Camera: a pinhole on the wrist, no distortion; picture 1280 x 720 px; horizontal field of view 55.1 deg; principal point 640.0 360.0 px. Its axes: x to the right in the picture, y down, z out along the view. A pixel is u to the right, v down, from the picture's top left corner.
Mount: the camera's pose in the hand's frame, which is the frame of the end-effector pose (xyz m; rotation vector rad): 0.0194 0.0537 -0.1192 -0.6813 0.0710 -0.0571
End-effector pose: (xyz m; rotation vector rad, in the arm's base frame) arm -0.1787 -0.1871 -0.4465 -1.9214 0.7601 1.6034
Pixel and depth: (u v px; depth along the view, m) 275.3 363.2 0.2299
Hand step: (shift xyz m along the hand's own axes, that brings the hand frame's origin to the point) -0.0293 0.2035 0.0617
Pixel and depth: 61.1 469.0 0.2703
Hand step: -0.0842 0.2515 0.0810
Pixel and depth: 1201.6 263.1 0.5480
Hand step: 0.3141 0.3447 0.3208
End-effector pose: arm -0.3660 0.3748 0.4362 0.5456 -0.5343 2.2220
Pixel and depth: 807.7 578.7 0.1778
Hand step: 0.0595 0.1879 -0.0026
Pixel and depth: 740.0 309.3 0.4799
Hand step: 0.0982 0.3362 0.2632
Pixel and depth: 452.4 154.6 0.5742
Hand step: -0.0225 0.3458 0.3903
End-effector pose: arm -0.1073 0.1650 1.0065 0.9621 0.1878 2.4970
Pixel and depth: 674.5 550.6 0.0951
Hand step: 0.0305 0.1246 -0.0550
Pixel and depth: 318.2 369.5 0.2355
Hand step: -0.0222 0.2075 0.0649
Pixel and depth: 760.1 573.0 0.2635
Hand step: 0.0686 0.2524 0.0548
